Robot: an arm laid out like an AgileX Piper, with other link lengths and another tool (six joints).
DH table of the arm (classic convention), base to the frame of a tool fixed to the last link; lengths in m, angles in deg. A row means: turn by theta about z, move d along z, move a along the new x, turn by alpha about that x. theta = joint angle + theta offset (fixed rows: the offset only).
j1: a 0  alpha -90  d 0.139  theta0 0
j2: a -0.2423  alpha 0  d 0  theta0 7.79
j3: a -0.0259  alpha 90  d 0  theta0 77.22
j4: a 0  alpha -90  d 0.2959  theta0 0
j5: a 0  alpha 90  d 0  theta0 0
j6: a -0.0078  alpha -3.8  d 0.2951  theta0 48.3
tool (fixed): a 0  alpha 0  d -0.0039  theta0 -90
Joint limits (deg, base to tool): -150..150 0..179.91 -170..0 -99.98..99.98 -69.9..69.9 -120..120
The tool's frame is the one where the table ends.
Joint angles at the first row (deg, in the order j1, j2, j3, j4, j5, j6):
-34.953, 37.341, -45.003, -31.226, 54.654, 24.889
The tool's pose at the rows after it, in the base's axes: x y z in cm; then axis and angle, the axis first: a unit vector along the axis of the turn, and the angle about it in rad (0 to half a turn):
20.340 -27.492 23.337 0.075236 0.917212 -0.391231 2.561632
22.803 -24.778 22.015 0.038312 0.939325 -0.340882 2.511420
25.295 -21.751 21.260 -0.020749 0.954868 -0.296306 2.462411
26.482 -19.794 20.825 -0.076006 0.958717 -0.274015 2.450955
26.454 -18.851 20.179 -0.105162 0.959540 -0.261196 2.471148
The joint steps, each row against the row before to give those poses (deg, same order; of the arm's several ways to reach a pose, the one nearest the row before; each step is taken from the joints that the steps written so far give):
0.001, 0.001, -0.001, 5.631, 0.000, -1.669
0.000, 0.000, 0.001, 9.395, -0.221, -6.945
-0.001, -0.002, 0.000, 9.613, -0.108, -9.380
0.002, 0.001, 0.000, 5.465, 0.754, -7.796
-0.003, 0.000, 0.001, 1.745, 1.737, -3.823

